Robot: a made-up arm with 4 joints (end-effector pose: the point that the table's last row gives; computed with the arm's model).
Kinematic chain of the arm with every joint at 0, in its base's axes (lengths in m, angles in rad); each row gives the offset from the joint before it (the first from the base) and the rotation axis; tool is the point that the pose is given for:
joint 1: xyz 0 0 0.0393 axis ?
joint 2: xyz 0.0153 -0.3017 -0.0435 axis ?
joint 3: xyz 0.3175 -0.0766 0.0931 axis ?
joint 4: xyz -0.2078 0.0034 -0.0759 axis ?
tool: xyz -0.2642 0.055 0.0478
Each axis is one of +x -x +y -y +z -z.
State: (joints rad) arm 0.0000 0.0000 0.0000 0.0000
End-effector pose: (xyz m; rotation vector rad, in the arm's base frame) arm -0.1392 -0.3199 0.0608 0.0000 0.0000 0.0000
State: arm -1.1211 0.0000 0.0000 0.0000
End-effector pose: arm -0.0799 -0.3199 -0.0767 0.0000 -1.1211 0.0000
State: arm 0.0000 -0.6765 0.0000 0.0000
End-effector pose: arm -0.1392 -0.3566 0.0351 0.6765 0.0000 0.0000
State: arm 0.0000 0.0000 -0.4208 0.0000
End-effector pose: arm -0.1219 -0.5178 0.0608 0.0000 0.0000 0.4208
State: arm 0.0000 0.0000 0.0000 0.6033
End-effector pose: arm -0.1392 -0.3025 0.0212 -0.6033 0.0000 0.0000
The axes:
joint 1: +y
joint 2: -x
joint 3: -z
joint 4: -x

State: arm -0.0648 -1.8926 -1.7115 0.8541
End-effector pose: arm 0.3605 -0.1331 -0.5103 0.7600 -1.7991 0.3762
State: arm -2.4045 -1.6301 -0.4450 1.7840
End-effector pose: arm 0.2731 -0.2406 0.1768 0.0027 -2.8382 -0.2324
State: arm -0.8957 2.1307 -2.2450 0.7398
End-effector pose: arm 0.0692 -0.0268 0.7113 -1.8203 1.3124 1.1602
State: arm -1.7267 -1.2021 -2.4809 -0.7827
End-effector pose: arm 0.2461 -0.5200 0.7867 1.6193 0.8078 -2.4834
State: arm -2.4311 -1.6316 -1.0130 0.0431
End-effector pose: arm 0.2966 -0.3371 0.4326 0.2550 2.0397 -2.0335
